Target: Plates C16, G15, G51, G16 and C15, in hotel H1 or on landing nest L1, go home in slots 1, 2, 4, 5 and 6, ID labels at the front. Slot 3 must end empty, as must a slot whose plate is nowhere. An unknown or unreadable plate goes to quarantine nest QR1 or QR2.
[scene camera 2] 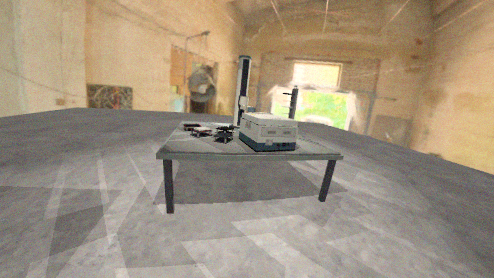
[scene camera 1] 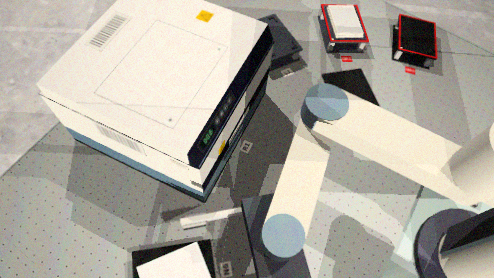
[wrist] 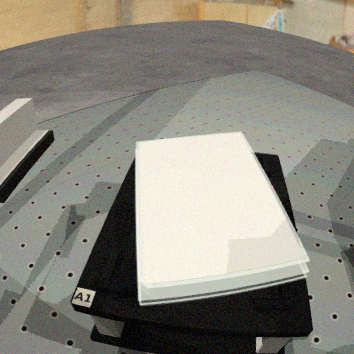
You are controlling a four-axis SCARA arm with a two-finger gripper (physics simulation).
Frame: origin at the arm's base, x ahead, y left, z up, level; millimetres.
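Seen in the pictures: gripper, fingertip midpoint: [scene camera 1: 187, 266] [wrist: 214, 124]; arm's base, link origin: [scene camera 2: 238, 127] [scene camera 1: 463, 261].
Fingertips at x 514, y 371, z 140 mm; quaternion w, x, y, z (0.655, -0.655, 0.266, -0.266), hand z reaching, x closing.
Pixels of each thing's top centre, then the offset from my fingertips to it. "spot": a spot on its surface instead.
- white-topped plate with clear edges, top centre: [wrist: 206, 181] [scene camera 1: 173, 273] dx +23, dy +23, dz -52 mm
- black nest N6, surface spot: [wrist: 102, 270] spot: dx -52, dy +17, dz -73 mm
- Landing nest L1, top centre: [scene camera 1: 271, 34] [scene camera 2: 223, 134] dx +206, dy -651, dz -71 mm
- white plate, top centre: [scene camera 1: 345, 18] dx +52, dy -836, dz -57 mm
- red-rimmed QR1, top centre: [scene camera 1: 345, 20] [scene camera 2: 201, 129] dx +53, dy -843, dz -71 mm
- QR2, top centre: [scene camera 1: 418, 34] [scene camera 2: 192, 124] dx -162, dy -939, dz -71 mm
- big white instrument, top centre: [scene camera 1: 159, 50] [scene camera 2: 268, 116] dx +287, dy -294, dz +120 mm
- tag R1, top centre: [scene camera 1: 246, 146] dx +77, dy -325, dz -126 mm
- black nest, top centre: [scene camera 1: 353, 91] [scene camera 2: 225, 127] dx -83, dy -602, dz -67 mm
My gripper is open and empty. One finger [scene camera 1: 210, 218] [wrist: 22, 150] shows; the other is hidden. The finger is beside and apart from a white-topped plate with clear edges [scene camera 1: 175, 262] [wrist: 210, 200], which sits askew on the black nest N6 [scene camera 1: 207, 250] [wrist: 102, 270]. The nest's front left corner carries an A1 tag. No ID label is readable on the plate. Landing nest L1 [scene camera 1: 284, 42] shows no plate on its visible part. A white plate [scene camera 1: 345, 21] lies on red-rimmed QR1 [scene camera 1: 327, 29]. QR2 [scene camera 1: 417, 36] is empty. The hotel-like tower [scene camera 2: 294, 102] has small shelves; its slots are unreadable.
The big white instrument [scene camera 1: 135, 75] [scene camera 2: 268, 131] stands beside L1, with tag R1 [scene camera 1: 246, 146] at its front. Another black nest [scene camera 1: 356, 85] is partly behind the arm's elbow [scene camera 1: 326, 102]. The arm's column [scene camera 2: 243, 90] rises behind the instrument.
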